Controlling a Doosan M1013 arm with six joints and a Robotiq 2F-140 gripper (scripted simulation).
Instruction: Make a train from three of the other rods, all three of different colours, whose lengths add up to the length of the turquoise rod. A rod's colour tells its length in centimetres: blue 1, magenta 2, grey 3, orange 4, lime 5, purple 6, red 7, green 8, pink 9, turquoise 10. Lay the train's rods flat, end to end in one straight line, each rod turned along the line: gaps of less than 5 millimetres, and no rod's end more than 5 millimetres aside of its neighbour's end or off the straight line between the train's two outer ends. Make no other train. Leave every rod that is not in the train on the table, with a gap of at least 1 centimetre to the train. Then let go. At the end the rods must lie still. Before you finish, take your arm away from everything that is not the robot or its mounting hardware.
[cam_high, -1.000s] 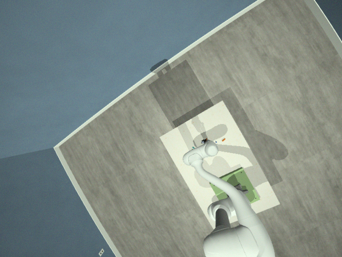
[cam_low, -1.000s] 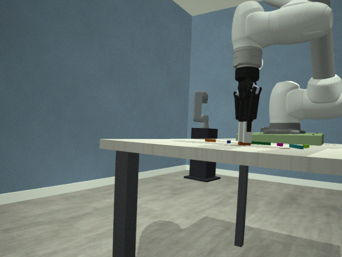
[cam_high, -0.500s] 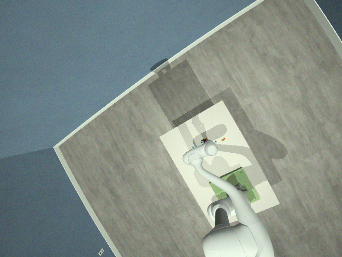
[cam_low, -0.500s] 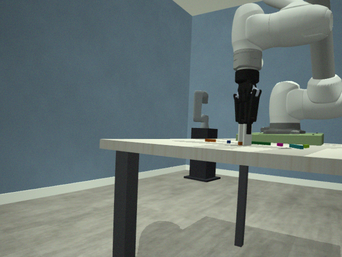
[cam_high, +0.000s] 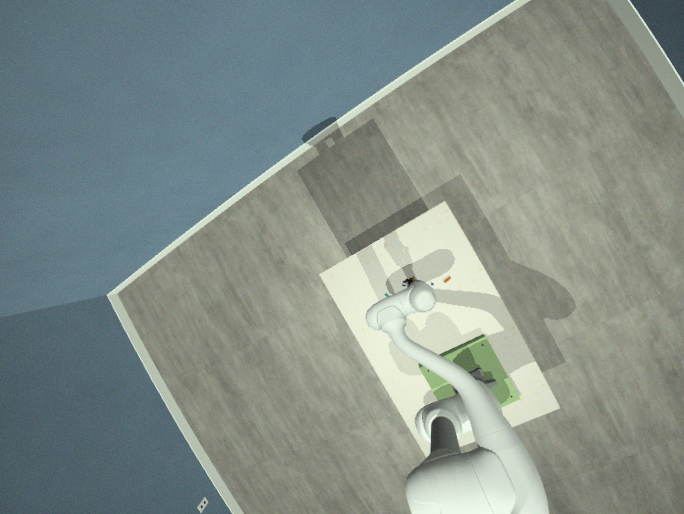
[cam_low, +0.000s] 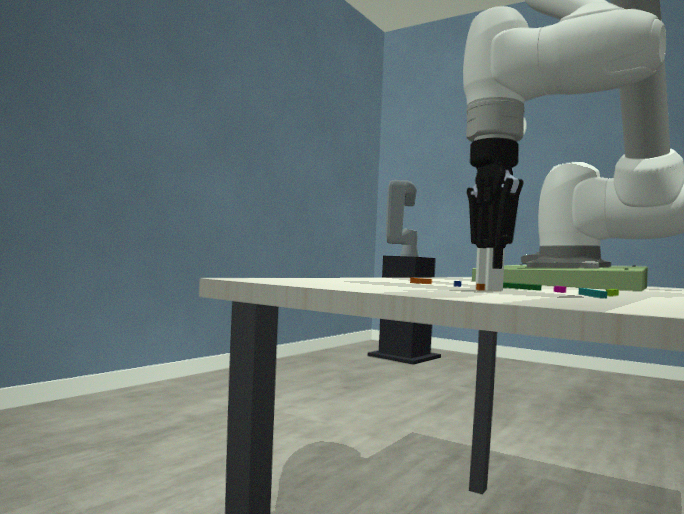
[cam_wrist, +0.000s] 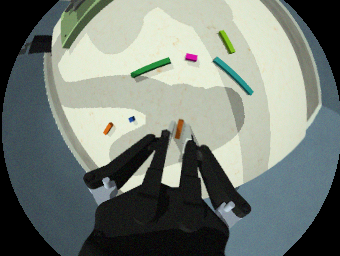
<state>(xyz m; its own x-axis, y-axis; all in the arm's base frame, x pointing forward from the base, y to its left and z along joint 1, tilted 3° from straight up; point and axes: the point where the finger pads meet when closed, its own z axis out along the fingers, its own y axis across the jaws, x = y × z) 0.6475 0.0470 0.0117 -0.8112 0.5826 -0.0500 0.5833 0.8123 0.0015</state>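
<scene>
Now: hand 80 mm to the left of the small blue rod, 60 mm past it and 30 mm above it. Also, from my hand: green rod: 130 mm behind, 30 mm below; then magenta rod: 120 mm behind, 80 mm to the left, 30 mm below; then turquoise rod: 140 mm to the left, 60 mm behind, 30 mm below.
</scene>
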